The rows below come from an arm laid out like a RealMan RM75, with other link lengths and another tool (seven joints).
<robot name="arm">
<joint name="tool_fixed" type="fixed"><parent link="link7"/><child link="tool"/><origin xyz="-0.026 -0.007 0.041" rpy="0.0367 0 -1.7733"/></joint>
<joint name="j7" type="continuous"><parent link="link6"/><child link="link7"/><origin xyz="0 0.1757 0" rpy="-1.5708 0 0"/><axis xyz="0 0 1"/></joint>
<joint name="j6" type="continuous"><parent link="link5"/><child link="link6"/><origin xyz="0 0 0" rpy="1.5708 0 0"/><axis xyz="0 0 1"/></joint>
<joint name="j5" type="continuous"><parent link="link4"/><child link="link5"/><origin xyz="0 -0.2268 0" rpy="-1.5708 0 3.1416"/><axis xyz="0 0 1"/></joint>
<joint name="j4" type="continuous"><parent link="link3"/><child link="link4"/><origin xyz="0 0 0" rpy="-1.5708 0 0"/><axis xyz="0 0 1"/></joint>
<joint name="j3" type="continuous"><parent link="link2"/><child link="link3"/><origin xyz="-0.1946 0 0" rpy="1.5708 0 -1.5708"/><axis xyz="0 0 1"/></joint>
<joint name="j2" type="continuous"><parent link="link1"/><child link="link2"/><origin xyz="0 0 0" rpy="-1.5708 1.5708 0"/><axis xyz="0 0 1"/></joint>
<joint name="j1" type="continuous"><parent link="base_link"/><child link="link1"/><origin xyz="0 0 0.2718"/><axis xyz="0 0 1"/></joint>
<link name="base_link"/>
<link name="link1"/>
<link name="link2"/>
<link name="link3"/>
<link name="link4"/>
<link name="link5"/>
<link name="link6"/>
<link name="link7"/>
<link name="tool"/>
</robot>
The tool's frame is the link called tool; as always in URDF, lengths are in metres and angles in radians. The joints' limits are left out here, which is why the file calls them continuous.
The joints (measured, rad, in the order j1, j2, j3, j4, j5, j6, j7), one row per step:
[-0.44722 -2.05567 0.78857 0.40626 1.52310 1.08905 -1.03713]
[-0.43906 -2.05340 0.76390 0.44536 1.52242 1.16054 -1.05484]
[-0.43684 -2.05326 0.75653 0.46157 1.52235 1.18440 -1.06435]
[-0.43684 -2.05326 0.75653 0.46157 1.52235 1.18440 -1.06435]
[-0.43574 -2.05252 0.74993 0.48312 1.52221 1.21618 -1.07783]
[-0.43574 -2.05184 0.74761 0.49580 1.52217 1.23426 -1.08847]
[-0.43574 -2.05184 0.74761 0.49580 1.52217 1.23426 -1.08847]
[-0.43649 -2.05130 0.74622 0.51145 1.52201 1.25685 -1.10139]
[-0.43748 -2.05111 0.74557 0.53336 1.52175 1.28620 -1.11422]
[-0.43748 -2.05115 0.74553 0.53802 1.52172 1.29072 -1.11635]
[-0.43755 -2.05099 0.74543 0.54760 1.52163 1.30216 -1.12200]
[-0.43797 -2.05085 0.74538 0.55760 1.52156 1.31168 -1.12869]
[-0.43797 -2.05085 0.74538 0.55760 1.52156 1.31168 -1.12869]
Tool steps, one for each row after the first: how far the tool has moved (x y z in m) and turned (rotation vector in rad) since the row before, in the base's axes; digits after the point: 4 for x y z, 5 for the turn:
[0.0126 -0.0005 0.0152 0.01881 -0.03908 -0.05087]
[0.0048 -0.0001 0.0054 0.00558 -0.01342 -0.01803]
[0.0000 0.0000 0.0000 0.00000 0.00000 0.00000]
[0.0072 -0.0002 0.0067 0.00420 -0.01613 -0.02708]
[0.0044 -0.0001 0.0037 0.00021 -0.01005 -0.01536]
[0.0000 0.0000 0.0000 0.00000 0.00000 0.00000]
[0.0060 -0.0003 0.0040 -0.00147 -0.01181 -0.02081]
[0.0082 -0.0007 0.0050 -0.00140 -0.01107 -0.03085]
[0.0014 -0.0001 0.0010 0.00033 -0.00111 -0.00532]
[0.0032 -0.0004 0.0021 -0.00057 -0.00386 -0.01208]
[0.0030 -0.0001 0.0022 -0.00023 -0.00346 -0.01055]
[0.0000 0.0000 0.0000 0.00000 0.00000 0.00000]

